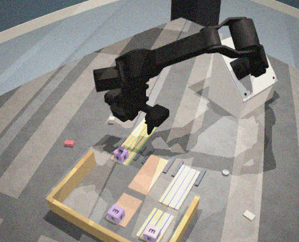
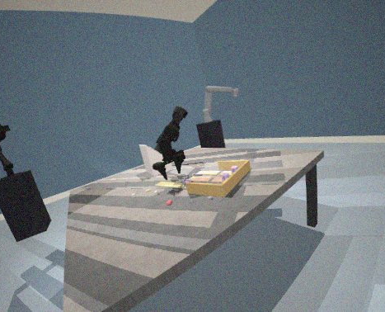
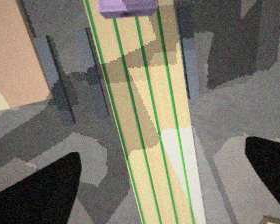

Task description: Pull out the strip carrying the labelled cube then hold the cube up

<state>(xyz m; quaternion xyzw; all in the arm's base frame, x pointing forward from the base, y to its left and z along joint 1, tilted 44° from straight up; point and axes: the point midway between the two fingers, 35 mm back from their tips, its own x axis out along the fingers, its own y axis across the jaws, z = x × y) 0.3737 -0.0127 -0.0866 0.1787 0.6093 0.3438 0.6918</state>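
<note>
Now: the green-lined tan strip 5 cm below my gripper tip, 2 cm behind it and 1 cm to the right of it. From my gripper tip the other things lie so: red block 17 cm ahead, 11 cm to the right, 5 cm below.
</note>
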